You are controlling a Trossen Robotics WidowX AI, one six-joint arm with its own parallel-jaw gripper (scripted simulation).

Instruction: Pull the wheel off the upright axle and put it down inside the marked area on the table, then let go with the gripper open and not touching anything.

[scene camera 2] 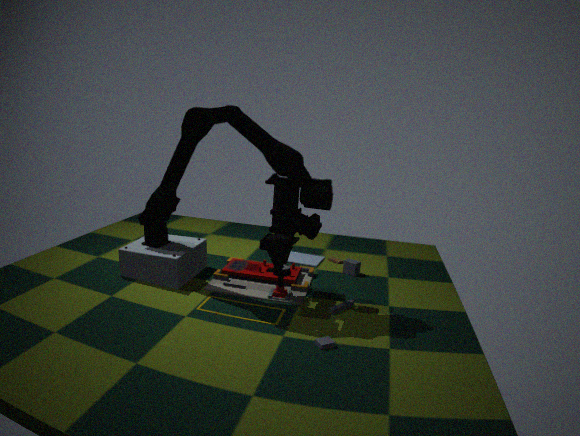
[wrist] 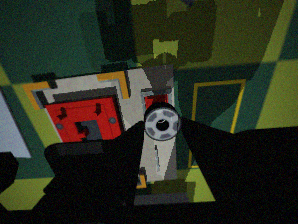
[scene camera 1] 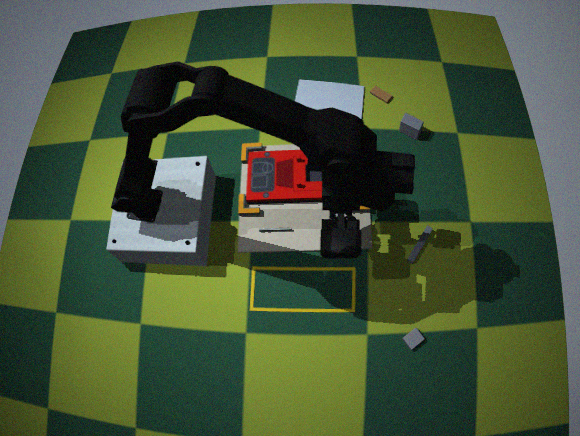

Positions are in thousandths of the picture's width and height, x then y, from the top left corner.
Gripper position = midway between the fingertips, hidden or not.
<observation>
The gripper (scene camera 1: 585, 506) carries a wheel (wrist: 552, 587). Also in view: a pale plate (scene camera 1: 547, 219).
The gripper also shows in scene camera 2 (scene camera 2: 485, 618) and in the wrist view (wrist: 542, 551).
</observation>
